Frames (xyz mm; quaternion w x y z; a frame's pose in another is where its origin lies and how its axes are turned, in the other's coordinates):
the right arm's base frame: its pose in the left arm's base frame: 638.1 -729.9 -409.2 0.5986 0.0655 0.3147 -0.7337
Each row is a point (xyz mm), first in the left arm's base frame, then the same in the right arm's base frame.
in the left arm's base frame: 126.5 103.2 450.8
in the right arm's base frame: -963.6 -871.2 88.6
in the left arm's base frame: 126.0 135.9 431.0
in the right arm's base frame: -981.5 -866.9 55.1
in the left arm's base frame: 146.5 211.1 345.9
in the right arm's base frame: -1009.8 -821.8 -47.3
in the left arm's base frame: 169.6 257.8 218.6
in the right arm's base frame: -995.1 -755.7 -167.0
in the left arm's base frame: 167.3 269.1 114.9
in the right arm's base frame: -954.8 -719.1 -256.0
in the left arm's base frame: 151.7 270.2 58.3
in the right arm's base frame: -924.7 -711.8 -305.9
